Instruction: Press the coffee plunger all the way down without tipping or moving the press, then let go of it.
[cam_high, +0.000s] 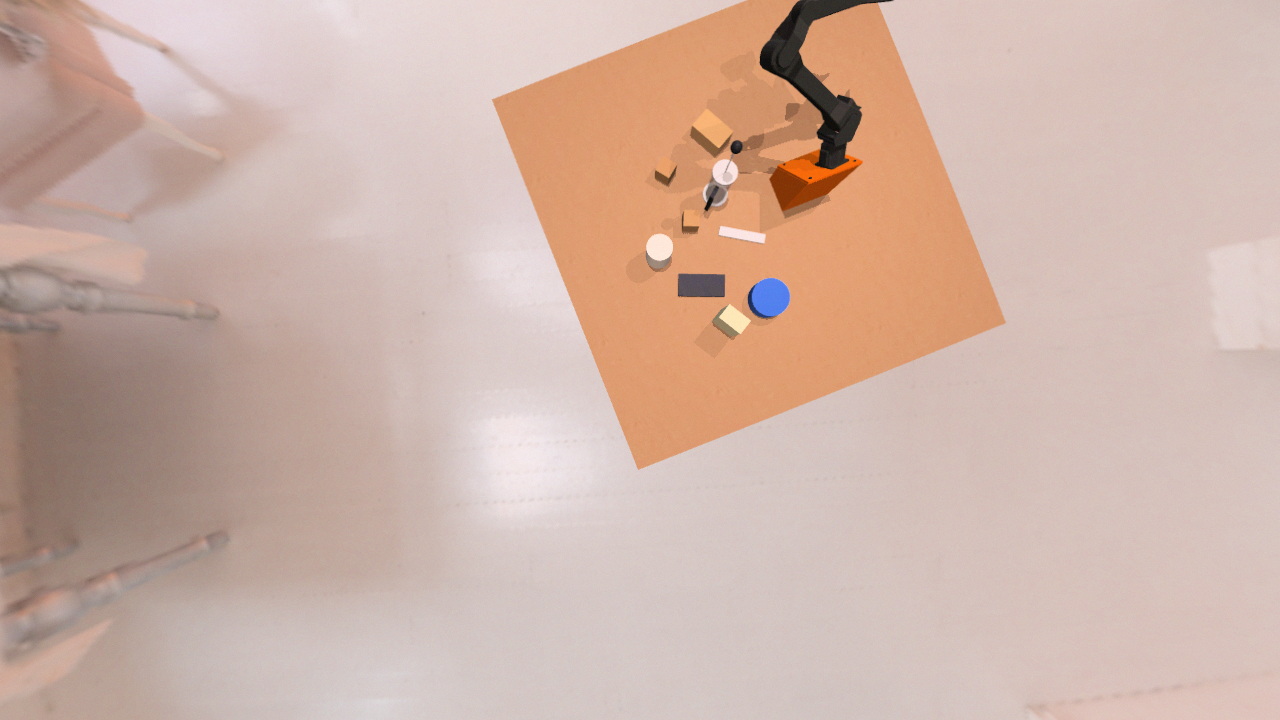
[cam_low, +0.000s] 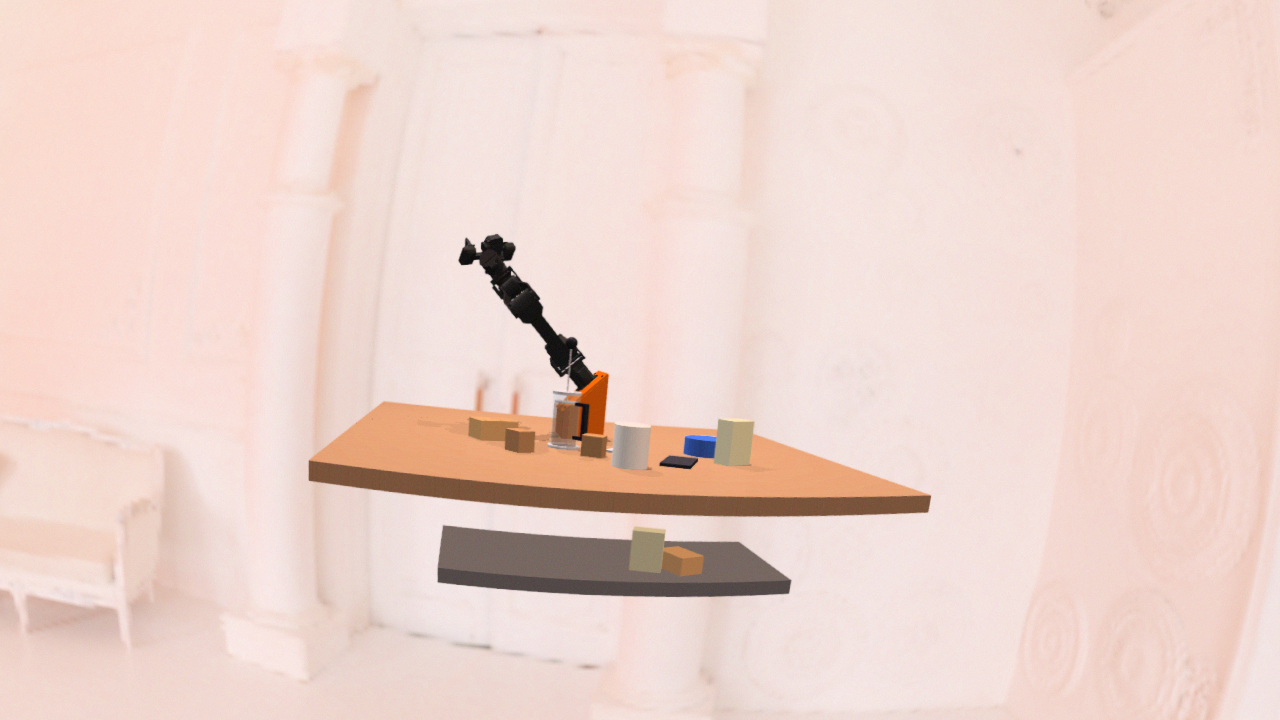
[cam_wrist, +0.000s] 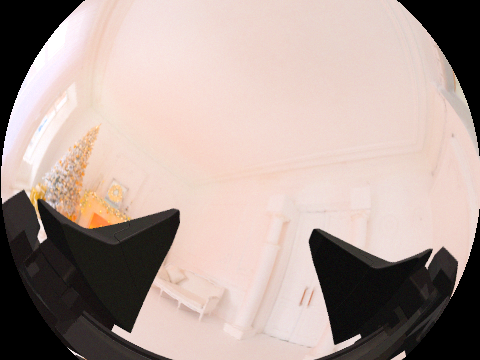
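Now: the coffee press 56 cm ahead of my gripper tip, 43 cm below it and 21 cm to the left of it. The rest, counted from my gripper tip: white flat bar 56 cm below, 54 cm ahead, 36 cm to the left; blue disc 58 cm to the left, 58 cm ahead, 54 cm below; white cylinder 81 cm ahead, 52 cm below, 28 cm to the left.
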